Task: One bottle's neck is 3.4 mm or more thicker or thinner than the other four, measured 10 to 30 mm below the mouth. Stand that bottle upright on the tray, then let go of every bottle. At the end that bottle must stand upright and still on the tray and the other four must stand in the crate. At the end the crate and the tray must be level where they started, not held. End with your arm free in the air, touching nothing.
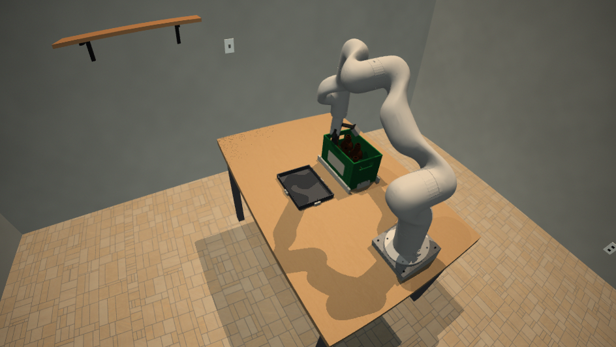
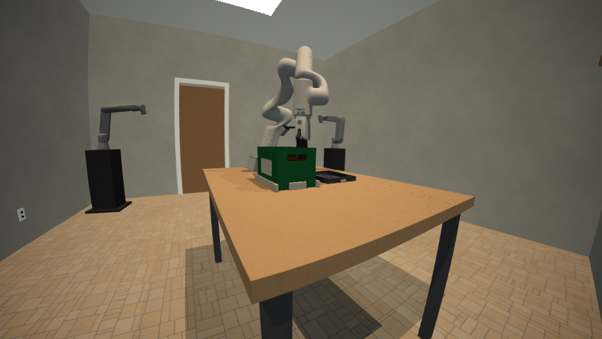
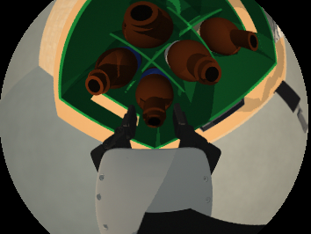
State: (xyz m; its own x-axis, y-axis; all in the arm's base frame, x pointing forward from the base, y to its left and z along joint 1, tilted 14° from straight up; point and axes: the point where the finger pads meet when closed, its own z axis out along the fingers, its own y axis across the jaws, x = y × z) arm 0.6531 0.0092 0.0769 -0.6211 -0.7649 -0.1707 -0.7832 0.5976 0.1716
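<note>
My gripper is now 80 mm past the green crate, 60 mm to the left of it and 70 mm above it. Also, from my hand: brown bottle 170 mm behind, 30 mm to the right, 70 mm below; black tray 130 mm behind, 220 mm to the left, 150 mm below.
</note>
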